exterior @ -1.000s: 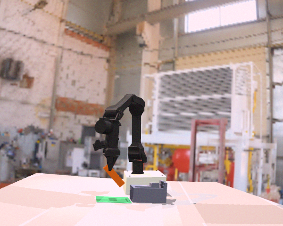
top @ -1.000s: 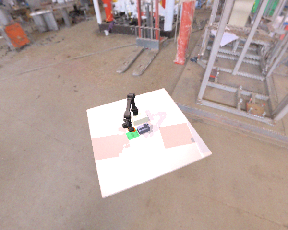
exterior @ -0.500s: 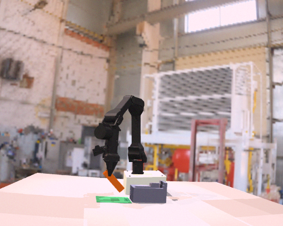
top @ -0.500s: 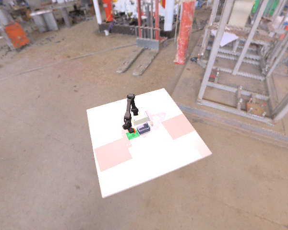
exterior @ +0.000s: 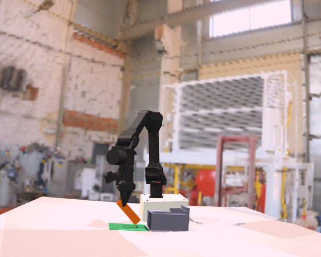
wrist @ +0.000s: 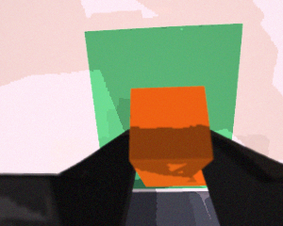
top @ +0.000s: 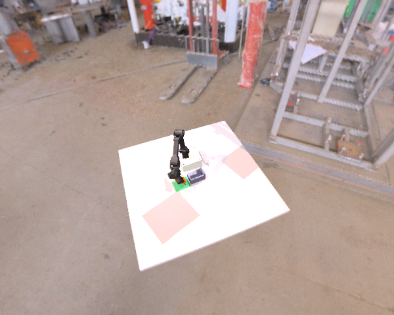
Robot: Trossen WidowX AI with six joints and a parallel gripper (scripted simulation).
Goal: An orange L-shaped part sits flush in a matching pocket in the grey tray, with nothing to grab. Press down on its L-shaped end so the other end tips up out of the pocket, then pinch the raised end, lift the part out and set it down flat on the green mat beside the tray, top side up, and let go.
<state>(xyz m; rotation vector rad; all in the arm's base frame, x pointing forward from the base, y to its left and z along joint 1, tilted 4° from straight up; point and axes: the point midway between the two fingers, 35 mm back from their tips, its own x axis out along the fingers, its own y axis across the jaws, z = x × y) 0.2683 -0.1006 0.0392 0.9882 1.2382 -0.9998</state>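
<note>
My gripper tip is 1 cm past the green mat, 2 cm to the right of it and 10 cm above it. Also, from my gripper tip: orange L-shaped part (2 cm behind, 3 cm to the left, 3 cm below).
</note>
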